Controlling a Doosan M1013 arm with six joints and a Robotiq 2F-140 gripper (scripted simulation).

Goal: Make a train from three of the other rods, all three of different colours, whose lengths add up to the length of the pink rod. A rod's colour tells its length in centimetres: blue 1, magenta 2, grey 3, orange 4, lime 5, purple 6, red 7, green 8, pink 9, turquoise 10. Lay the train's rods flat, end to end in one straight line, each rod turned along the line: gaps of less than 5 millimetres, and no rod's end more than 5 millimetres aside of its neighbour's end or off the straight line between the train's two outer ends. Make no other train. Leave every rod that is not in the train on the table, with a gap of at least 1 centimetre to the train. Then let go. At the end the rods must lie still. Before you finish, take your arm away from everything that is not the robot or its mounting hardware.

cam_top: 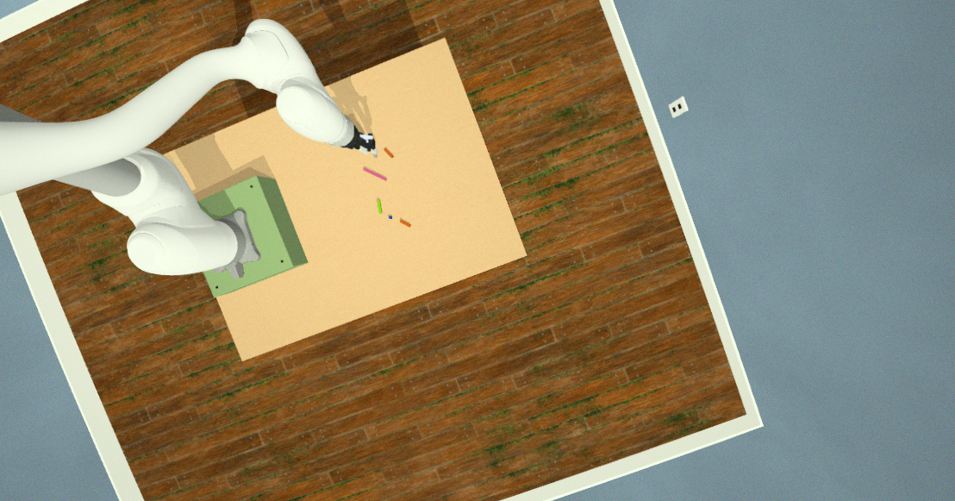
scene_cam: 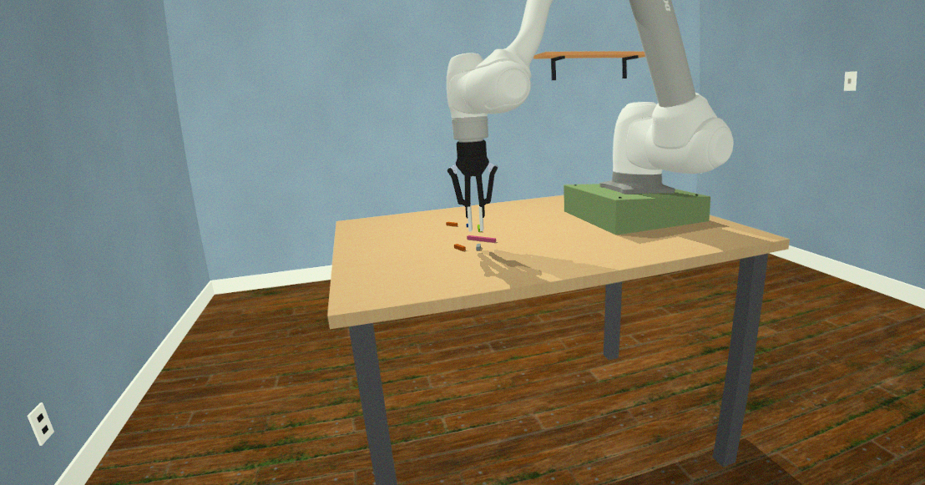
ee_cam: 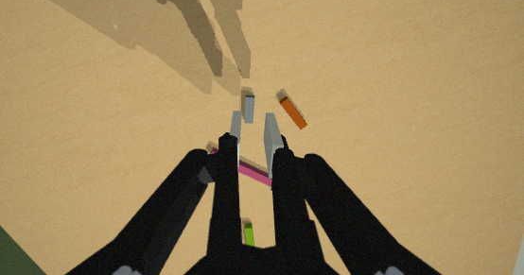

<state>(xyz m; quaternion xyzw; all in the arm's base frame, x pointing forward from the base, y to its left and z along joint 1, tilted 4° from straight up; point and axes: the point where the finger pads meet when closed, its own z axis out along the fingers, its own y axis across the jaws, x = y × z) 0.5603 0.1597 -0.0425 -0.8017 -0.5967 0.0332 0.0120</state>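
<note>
Now: the grey rod 80 mm below my hand. Also, from my hand: blue rod: 240 mm to the right, 80 mm below, 20 mm behind; then lime rod: 190 mm to the right, 80 mm below, 50 mm behind; then pink rod: 80 mm below, 70 mm to the right, 30 mm behind.
</note>
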